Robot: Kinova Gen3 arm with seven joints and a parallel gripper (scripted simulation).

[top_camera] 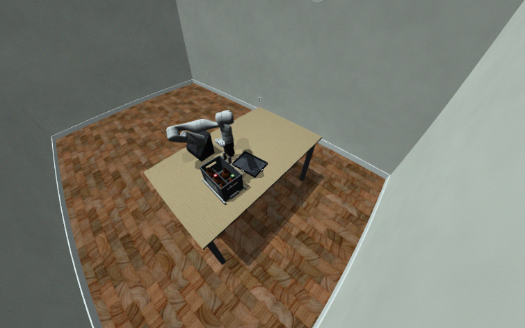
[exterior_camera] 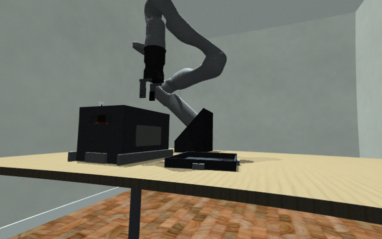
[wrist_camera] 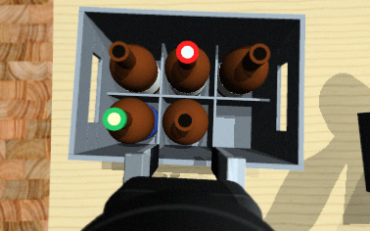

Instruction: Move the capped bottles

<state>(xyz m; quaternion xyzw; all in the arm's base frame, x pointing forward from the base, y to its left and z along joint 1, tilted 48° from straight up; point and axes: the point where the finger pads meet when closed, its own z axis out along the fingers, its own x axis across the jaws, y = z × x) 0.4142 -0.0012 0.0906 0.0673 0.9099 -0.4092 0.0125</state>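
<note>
The dark crate is 150 mm below my hand, 80 mm to the right of it and 10 mm behind it. From my hand the other things lie so: black tray: 220 mm to the left, 220 mm below, 10 mm ahead; then green-capped bottle: 150 mm below, 80 mm ahead, 50 mm to the right.
</note>
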